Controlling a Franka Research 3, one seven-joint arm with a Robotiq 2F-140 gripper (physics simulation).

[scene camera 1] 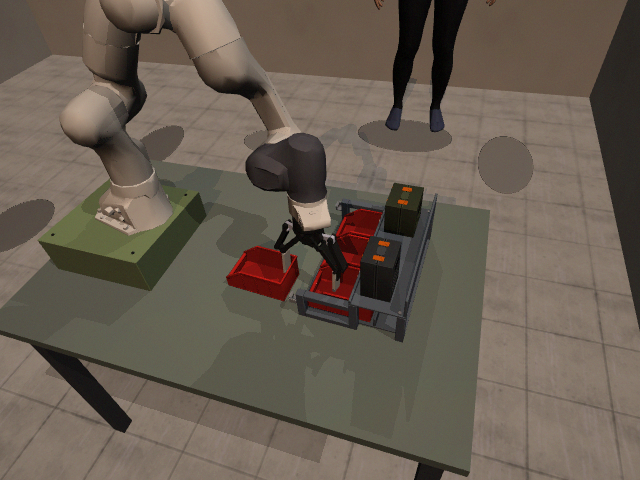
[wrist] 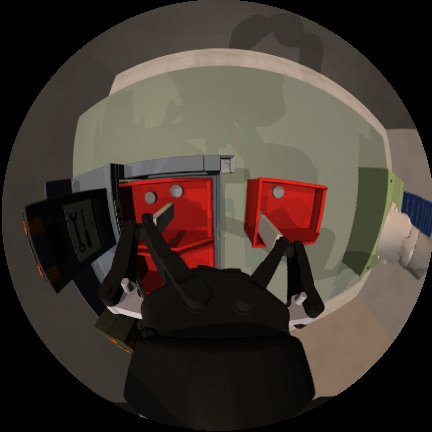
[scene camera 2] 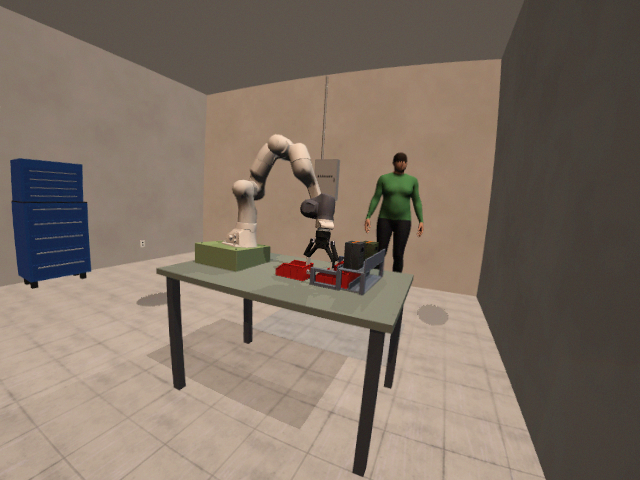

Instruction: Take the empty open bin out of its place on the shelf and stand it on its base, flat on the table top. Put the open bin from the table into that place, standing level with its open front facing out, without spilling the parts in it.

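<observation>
A red open bin (scene camera 1: 258, 271) (scene camera 2: 292, 271) (wrist: 300, 207) stands on its base on the table top, beside the shelf. A grey round part shows in it in the wrist view. The grey shelf (scene camera 1: 400, 329) (scene camera 2: 363, 284) (wrist: 167, 166) holds three red bins: a near bin (scene camera 1: 321, 285) (wrist: 195, 220) with two grey round parts in the wrist view, a middle bin (scene camera 1: 353, 246) (wrist: 200, 257) and a far bin (scene camera 1: 361, 223). I cannot tell whether the last two are empty. My gripper (scene camera 1: 310, 272) (wrist: 216, 215) is open and empty, one fingertip at the table bin, the other at the near shelf bin.
A dark case (scene camera 1: 379, 268) (scene camera 2: 354, 255) (wrist: 75, 235) and an olive case (scene camera 1: 404, 209) (wrist: 117, 327) stand on the shelf's upper level, close to my gripper's shelf-side finger. The arm's green base block (scene camera 1: 103, 268) (scene camera 2: 217, 255) (wrist: 370, 220) is at the other end. A person (scene camera 2: 399, 196) stands behind the table.
</observation>
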